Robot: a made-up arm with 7 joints. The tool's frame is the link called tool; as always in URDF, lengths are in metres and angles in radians. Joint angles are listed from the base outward. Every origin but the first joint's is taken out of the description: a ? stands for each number. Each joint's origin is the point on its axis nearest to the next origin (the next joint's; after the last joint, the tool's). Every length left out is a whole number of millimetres.
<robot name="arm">
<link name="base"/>
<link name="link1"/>
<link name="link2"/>
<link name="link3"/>
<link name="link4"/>
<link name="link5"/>
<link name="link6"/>
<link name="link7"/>
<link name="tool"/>
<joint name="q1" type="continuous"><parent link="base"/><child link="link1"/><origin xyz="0.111 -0.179 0.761" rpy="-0.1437 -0.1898 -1.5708"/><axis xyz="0 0 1"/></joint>
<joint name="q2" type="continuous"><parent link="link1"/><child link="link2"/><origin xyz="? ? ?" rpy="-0.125 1.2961 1.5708"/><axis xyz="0 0 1"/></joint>
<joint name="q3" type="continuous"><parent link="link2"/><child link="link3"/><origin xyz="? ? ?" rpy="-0.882 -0.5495 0.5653"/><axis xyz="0 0 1"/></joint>
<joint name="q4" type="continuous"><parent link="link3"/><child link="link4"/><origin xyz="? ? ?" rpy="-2.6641 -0.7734 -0.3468"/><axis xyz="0 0 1"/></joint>
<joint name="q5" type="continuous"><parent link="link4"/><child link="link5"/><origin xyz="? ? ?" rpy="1.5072 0.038 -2.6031"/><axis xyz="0 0 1"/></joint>
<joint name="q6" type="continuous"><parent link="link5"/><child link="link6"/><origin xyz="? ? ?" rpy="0.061 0.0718 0.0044"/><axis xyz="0 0 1"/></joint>
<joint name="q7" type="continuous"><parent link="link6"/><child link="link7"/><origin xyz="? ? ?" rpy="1.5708 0 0.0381"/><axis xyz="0 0 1"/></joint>
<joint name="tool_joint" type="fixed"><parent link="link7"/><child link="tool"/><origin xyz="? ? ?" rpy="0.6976 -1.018 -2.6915"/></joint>
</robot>
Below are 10 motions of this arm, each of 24 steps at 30 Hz.
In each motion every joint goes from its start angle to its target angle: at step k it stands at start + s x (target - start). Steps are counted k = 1, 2, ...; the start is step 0. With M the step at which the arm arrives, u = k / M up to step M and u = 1 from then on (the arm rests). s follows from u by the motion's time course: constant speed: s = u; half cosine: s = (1 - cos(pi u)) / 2; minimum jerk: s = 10 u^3 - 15 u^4 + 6 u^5.
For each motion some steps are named. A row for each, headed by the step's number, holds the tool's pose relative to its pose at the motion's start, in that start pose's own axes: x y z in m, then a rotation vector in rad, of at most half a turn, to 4 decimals.
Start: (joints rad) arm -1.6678 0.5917 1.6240 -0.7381 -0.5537 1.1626 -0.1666
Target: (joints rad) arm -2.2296 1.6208 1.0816 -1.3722 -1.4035 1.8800 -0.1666
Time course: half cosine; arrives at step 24
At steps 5, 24:
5: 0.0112 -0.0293 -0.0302 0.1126 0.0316 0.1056
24: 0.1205 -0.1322 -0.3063 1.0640 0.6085 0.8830

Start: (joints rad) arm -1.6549 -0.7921 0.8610 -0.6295 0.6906 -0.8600 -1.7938
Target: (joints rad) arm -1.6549 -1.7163 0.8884 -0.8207 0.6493 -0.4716 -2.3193
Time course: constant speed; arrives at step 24
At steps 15, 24:
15: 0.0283 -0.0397 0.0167 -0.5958 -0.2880 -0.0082
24: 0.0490 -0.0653 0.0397 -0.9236 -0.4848 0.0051

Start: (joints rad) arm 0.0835 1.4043 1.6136 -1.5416 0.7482 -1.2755 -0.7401
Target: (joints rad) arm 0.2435 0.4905 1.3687 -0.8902 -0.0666 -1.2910 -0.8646
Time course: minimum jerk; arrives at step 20
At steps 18, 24:
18: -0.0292 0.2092 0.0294 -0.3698 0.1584 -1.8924
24: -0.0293 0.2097 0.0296 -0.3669 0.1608 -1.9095

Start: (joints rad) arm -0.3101 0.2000 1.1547 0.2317 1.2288 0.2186 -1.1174
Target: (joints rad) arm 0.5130 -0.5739 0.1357 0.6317 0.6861 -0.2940 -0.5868
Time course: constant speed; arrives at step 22
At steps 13, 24:
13: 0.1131 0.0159 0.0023 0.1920 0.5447 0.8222
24: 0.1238 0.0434 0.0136 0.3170 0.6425 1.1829

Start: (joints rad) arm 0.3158 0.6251 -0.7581 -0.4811 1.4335 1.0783 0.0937
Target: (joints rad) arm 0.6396 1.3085 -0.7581 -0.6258 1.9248 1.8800 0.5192
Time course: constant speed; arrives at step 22
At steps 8, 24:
8: -0.0249 -0.0281 0.0143 -0.2447 0.0939 0.3438
24: 0.0088 -0.0593 0.1213 -0.4830 0.6696 0.9325

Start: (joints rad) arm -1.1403 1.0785 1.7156 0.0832 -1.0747 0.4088 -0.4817
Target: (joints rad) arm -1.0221 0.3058 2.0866 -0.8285 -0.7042 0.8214 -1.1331
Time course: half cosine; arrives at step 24
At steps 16, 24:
16: -0.0217 -0.0769 -0.0845 0.0034 -0.3694 -0.0038
24: -0.0290 -0.0749 -0.1219 0.0701 -0.5573 -0.1028

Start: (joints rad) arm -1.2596 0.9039 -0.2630 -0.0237 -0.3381 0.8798 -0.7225
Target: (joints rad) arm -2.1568 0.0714 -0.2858 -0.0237 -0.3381 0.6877 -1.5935
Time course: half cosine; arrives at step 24
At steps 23, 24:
23: 0.1904 0.0238 0.1890 -1.1617 -0.9773 0.7098
24: 0.1908 0.0247 0.1901 -1.1664 -0.9828 0.7126

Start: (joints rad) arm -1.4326 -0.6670 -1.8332 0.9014 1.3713 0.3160 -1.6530
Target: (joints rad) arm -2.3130 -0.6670 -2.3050 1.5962 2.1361 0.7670 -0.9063
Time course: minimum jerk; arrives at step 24
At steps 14, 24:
14: 0.0678 0.0048 -0.0319 0.9392 -1.3815 0.2159
24: 0.0862 -0.0195 0.0100 0.9688 -2.2041 0.5663

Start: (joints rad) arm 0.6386 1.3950 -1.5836 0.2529 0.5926 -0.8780 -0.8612
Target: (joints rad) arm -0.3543 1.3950 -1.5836 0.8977 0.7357 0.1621 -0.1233
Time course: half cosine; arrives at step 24
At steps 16, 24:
16: -0.1572 -0.0037 -0.1037 -0.3395 -1.2068 0.1083
24: -0.1789 -0.0120 -0.1317 -0.7212 -1.3640 0.2042

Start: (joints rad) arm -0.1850 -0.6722 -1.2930 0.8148 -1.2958 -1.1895 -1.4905
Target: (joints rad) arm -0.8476 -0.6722 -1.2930 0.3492 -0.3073 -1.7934 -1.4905
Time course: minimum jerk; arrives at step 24
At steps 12, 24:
12: -0.1337 -0.0251 0.0381 -0.0831 -0.3650 -0.3126
24: -0.2570 0.0054 0.0117 -0.2332 -0.6990 -0.5741

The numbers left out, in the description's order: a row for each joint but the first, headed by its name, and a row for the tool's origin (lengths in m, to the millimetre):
q2: 0.158 0.042 0
q3: 0.075 0.107 0
q4: -0.001 0.003 0
q5: -0.073 0.184 0
q6: -0.083 -0.122 0
q7: 0.117 0.118 0
tool: 0.043 -0.016 0

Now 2 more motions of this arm.
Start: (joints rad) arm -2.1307 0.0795 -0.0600 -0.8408 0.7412 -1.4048 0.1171
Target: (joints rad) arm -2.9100 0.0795 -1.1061 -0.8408 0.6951 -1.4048 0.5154
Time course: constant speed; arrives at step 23
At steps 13, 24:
13: 0.0131 0.1565 -0.2481 -0.6580 -0.3065 -0.2350
24: 0.1269 0.1199 -0.4375 -1.1430 -0.5059 -0.5030

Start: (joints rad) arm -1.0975 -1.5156 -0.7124 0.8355 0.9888 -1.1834 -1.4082
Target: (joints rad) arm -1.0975 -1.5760 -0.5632 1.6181 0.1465 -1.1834 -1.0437
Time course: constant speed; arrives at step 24
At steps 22, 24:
22: 0.0640 0.1053 0.0731 -0.4193 0.6243 -0.3166
24: 0.0716 0.1118 0.0732 -0.4368 0.6777 -0.3737

